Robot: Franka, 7 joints.
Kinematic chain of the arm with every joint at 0, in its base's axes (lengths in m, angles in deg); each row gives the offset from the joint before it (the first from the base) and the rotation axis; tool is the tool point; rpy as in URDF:
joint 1: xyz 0 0 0.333 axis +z
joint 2: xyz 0 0 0 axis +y
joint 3: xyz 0 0 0.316 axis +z
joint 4: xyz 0.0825 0 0 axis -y
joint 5: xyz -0.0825 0 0.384 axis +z
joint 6: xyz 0 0 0 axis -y
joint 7: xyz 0.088 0 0 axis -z
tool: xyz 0 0 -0.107 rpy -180 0 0
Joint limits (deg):
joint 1: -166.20..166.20
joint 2: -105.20..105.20
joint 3: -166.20..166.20
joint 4: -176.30..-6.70
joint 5: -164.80..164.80
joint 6: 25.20..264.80
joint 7: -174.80..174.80
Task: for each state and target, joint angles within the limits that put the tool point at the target. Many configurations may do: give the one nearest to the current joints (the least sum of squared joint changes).
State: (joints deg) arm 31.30 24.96 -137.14 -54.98 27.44 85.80 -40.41
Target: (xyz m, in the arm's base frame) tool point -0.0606 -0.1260 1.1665
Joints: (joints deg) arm 20.61 12.23 -163.68 -29.38 26.77 126.33 -40.41
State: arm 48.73 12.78 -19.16 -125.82 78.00 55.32 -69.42
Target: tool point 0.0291 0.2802 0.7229
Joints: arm 63.28 -32.03 -4.43 -119.00 78.18 39.22 -69.42
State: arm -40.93 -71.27 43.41 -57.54 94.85 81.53 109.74
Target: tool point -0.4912 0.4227 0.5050
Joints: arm -4.23 -91.76 45.32 -68.54 83.67 46.50 109.74
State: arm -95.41 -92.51 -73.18 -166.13 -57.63 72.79 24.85
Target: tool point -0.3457 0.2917 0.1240
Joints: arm -116.33 -89.40 -101.18 -124.16 -72.63 74.39 24.85
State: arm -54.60 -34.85 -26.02 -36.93 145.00 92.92 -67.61
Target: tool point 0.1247 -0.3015 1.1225
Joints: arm -52.66 4.44 -23.66 -34.20 150.77 118.92 -67.61
